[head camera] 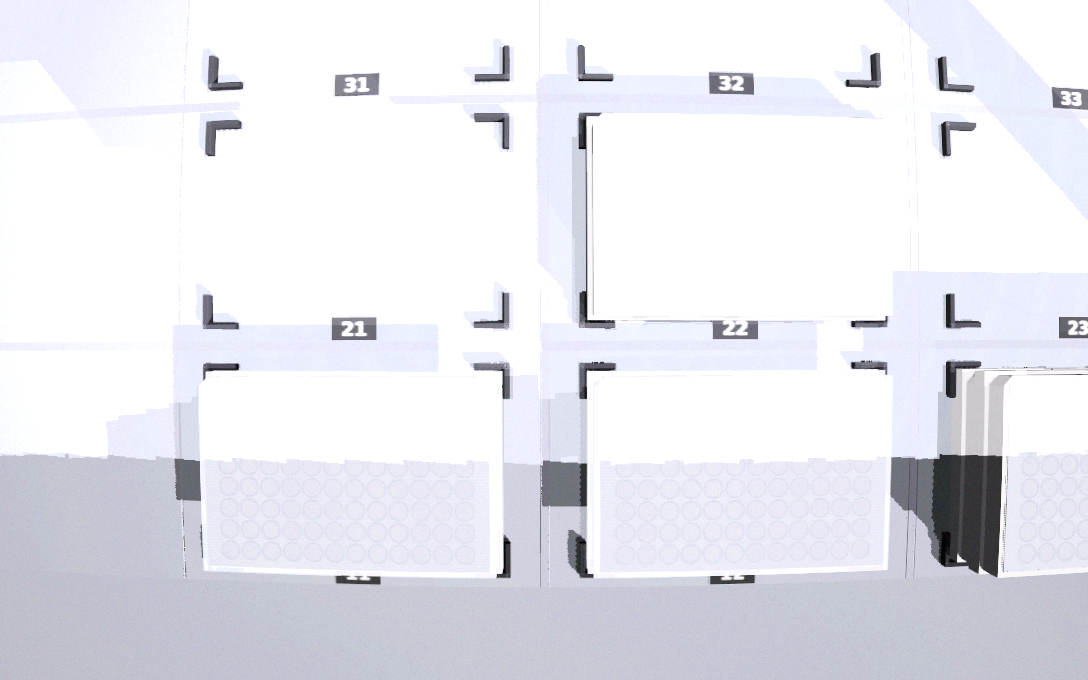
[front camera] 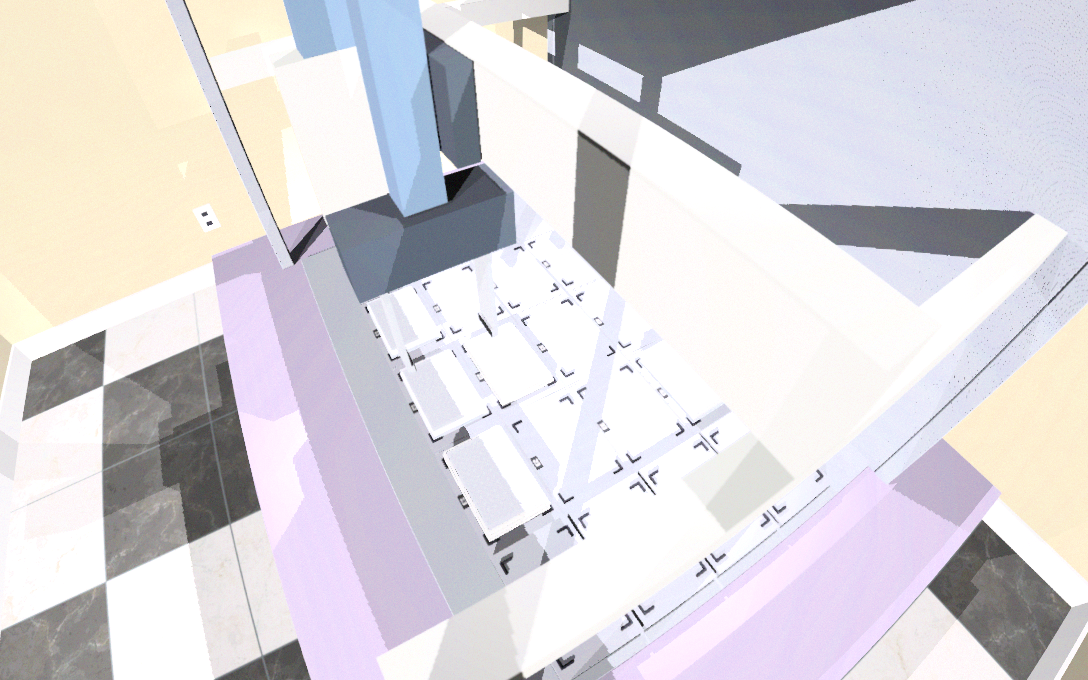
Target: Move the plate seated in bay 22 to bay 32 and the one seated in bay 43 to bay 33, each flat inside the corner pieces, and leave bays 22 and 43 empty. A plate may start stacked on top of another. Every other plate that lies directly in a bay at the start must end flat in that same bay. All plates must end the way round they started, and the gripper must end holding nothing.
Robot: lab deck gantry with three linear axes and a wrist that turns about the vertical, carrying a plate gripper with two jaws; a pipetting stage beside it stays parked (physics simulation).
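Seen in the pictures: gripper, fingertip midpoint: [front camera: 448,343]; robot's base, link origin: [head camera: 218,561] [front camera: 367,308].
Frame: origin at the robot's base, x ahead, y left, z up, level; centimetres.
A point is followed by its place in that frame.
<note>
My gripper [front camera: 447,346] {y 5.5, x 27.7, z 15.6 cm} hangs under the dark block in the front view, over the lower rows, with its two jaws spread and nothing between them; it does not show in the head view. A plain white plate [front camera: 513,368] {y 14.9, x 25.0, z 1.4 cm} [head camera: 738,216] {y 14.9, x 22.5, z 1.4 cm} lies flat in bay 22, two thin edges showing along its left side. Bay 32 [front camera: 573,340] {y 26.1, x 24.1, z 0.0 cm} shows bare deck in the front view; its lower strip and label [head camera: 730,83] {y 21.1, x 22.8, z 0.0 cm} show in the head view. Bay 33 [front camera: 641,408] {y 27.4, x 39.7, z 0.0 cm} shows bare deck; its label [head camera: 1069,98] {y 21.1, x 39.1, z 0.0 cm} is at the head view's right edge. Bay 43 and its plate are hidden behind the white panel.
White plates lie in bay 11 [front camera: 410,324] {y 5.0, x 8.8, z 1.4 cm} [head camera: 353,473] {y 4.5, x 6.8, z 1.4 cm} and bay 12 [front camera: 449,390] {y 5.1, x 23.7, z 1.4 cm} [head camera: 738,473] {y 4.5, x 22.5, z 1.4 cm}. A taller layered stack [front camera: 497,481] {y 4.3, x 40.1, z 2.8 cm} [head camera: 1043,473] {y 4.4, x 34.8, z 2.7 cm} stands in bay 13, cut off in the head view. The arm's blue column [front camera: 401,104] {y 5.1, x 29.7, z 45.1 cm} and dark block [front camera: 433,240] {y 5.3, x 30.7, z 32.9 cm} cover the back left bays.
</note>
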